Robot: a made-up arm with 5 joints.
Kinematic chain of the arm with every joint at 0, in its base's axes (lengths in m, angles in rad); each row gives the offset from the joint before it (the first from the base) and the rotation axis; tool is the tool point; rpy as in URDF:
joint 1: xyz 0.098 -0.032 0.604 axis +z
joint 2: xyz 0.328 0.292 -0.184 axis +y
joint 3: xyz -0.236 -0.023 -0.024 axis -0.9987 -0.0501 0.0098
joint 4: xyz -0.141 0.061 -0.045 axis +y
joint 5: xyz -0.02 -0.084 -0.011 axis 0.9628 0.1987 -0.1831
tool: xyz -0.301 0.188 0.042 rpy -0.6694 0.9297 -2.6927
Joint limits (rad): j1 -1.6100..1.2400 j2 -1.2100..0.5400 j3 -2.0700..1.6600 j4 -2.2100..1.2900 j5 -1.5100..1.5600
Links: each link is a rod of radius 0.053 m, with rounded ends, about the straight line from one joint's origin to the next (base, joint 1, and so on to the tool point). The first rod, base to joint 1, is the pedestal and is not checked.
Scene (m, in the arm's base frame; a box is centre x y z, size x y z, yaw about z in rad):
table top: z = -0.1
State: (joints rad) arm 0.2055 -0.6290 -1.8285 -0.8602 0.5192
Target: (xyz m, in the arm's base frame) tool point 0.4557 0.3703 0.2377
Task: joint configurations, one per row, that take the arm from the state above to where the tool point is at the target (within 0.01 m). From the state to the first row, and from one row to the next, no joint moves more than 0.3 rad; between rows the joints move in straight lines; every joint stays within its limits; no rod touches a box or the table.
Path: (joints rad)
1: -0.0606 -0.6743 -1.8641 -0.9676 0.4414
2: -0.3267 -0.7197 -1.8996 -1.0750 0.3637
3: -0.5928 -0.7650 -1.9352 -1.1823 0.2859
4: -0.8589 -0.8103 -1.9707 -1.2897 0.2082
5: -1.1250 -0.8557 -2.0063 -1.3971 0.1304

